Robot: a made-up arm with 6 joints.
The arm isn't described. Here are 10 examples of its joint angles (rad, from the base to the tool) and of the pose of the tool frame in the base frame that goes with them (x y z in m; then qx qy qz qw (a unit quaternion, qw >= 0)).
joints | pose
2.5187 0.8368 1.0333 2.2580 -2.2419 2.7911 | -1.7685 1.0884 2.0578 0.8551 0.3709 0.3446 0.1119
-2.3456 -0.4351 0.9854 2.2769 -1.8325 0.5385 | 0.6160 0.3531 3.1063 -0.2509 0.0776 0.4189 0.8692
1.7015 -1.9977 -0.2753 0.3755 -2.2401 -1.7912 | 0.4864 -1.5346 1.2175 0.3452 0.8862 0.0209 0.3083
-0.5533 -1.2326 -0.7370 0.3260 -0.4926 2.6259 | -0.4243 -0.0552 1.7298 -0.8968 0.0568 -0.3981 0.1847
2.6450 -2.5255 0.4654 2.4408 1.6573 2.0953 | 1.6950 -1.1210 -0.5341 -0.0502 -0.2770 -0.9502 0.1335
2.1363 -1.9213 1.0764 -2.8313 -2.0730 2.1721 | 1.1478 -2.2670 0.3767 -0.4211 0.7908 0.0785 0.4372
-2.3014 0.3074 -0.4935 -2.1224 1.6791 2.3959 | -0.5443 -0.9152 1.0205 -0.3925 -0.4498 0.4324 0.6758
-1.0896 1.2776 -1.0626 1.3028 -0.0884 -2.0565 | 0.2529 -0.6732 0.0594 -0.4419 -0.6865 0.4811 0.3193
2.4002 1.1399 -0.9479 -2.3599 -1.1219 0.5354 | -0.4708 0.1670 0.3159 -0.3472 0.8863 -0.2731 0.1389
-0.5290 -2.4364 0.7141 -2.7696 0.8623 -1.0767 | -1.6323 1.2396 -0.3761 0.0279 0.4874 0.8693 0.0767
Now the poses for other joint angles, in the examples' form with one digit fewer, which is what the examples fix.
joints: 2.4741 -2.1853 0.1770 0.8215 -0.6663 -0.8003
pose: 1.814 -1.178 0.509 0.670 0.366 0.601 0.235
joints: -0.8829 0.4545 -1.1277 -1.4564 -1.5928 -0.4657
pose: 0.190 -0.269 0.736 -0.666 -0.520 -0.148 0.514
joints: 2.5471 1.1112 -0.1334 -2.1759 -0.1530 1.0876
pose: -1.210 0.619 0.127 -0.536 0.673 0.195 0.471
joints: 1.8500 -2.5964 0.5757 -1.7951 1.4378 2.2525
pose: 0.457 -1.868 -0.341 0.868 0.404 0.274 0.090
